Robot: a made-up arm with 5 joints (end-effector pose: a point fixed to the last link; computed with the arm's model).
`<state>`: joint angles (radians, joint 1 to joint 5).
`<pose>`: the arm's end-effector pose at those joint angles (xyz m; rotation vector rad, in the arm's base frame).
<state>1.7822 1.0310 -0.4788 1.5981 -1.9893</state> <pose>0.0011 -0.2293 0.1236 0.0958 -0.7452 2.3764</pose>
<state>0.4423 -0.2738 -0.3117 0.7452 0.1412</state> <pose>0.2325 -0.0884 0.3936 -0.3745 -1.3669 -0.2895</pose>
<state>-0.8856 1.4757 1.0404 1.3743 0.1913</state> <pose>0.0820 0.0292 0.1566 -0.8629 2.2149 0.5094</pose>
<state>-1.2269 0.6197 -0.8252 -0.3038 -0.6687</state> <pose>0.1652 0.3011 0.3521 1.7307 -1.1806 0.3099</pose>
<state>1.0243 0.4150 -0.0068 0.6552 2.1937</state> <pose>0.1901 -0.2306 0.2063 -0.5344 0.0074 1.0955</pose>
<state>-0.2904 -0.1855 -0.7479 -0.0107 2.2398</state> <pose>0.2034 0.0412 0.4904 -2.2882 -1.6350 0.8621</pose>
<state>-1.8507 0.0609 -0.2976 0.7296 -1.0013</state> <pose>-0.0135 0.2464 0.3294 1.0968 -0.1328 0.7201</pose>
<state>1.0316 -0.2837 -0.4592 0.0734 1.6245</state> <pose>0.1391 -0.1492 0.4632 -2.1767 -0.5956 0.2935</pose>
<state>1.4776 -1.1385 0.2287 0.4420 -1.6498</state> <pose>0.0560 -0.0605 0.4102 -0.2932 2.6443 1.6364</pose>
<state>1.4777 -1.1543 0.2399 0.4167 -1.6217</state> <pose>0.0558 -0.0577 0.4106 -0.2595 2.6848 1.6042</pose>
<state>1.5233 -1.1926 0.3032 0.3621 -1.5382</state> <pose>0.0530 -0.0557 0.4065 0.0861 -2.7087 -1.5578</pose>
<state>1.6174 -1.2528 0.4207 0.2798 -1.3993</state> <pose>0.0478 -0.0547 0.3969 -0.2294 -2.7013 -1.5126</pose>
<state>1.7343 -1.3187 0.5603 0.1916 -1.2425</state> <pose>0.0414 -0.0545 0.3842 -0.5947 -2.6399 -1.4829</pose>
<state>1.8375 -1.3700 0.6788 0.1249 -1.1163</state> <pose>0.0353 -0.0547 0.3722 -0.8897 -2.5454 -1.4774</pose>
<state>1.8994 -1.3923 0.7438 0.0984 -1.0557</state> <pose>0.0312 -0.0558 0.3647 -1.0391 -2.4748 -1.4990</pose>
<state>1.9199 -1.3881 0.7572 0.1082 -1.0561</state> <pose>0.0292 -0.0576 0.3620 -1.0585 -2.4518 -1.5408</pose>
